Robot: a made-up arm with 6 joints.
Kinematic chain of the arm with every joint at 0, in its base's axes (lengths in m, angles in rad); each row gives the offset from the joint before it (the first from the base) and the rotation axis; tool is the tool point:
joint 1: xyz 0 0 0.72 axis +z
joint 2: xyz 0.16 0 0 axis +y
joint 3: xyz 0 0 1.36 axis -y
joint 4: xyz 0 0 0.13 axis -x
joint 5: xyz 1.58 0 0 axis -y
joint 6: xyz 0.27 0 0 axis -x
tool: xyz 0 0 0
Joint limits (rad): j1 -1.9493..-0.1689 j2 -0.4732..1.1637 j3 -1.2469..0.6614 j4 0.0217..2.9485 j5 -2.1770..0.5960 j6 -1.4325..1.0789
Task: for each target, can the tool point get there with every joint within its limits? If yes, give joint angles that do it. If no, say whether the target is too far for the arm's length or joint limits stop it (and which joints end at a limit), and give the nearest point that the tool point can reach.
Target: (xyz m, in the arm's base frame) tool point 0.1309 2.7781 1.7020
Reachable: no: joint limits stop it (at a limit: joint 1, joint 2, joint 3, joint 4, joint 5) | nearest point 0.4883 -0.0882 0.8683 | short by 3.006 m
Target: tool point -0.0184 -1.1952 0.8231
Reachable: yes | joints -1.5156 -0.0887 -0.8579 0.3550 -1.1150 -1.0343
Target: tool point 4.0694 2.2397 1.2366
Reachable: no: too far | nearest point 3.0166 -0.3613 1.1473 | short by 2.807 m
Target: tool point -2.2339 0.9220 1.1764
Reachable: no: joint limits stop it (at a limit: joint 1, joint 2, joint 3) | nearest point -0.4876 -0.5353 0.9466 | short by 2.286 m
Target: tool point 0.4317 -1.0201 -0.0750
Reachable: yes | joints -1.1092 0.7052 -0.8615 0.7461 -0.3792 -0.3030
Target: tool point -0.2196 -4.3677 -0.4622
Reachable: no: too far | nearest point -0.1513 -3.0097 0.3271 | short by 1.572 m
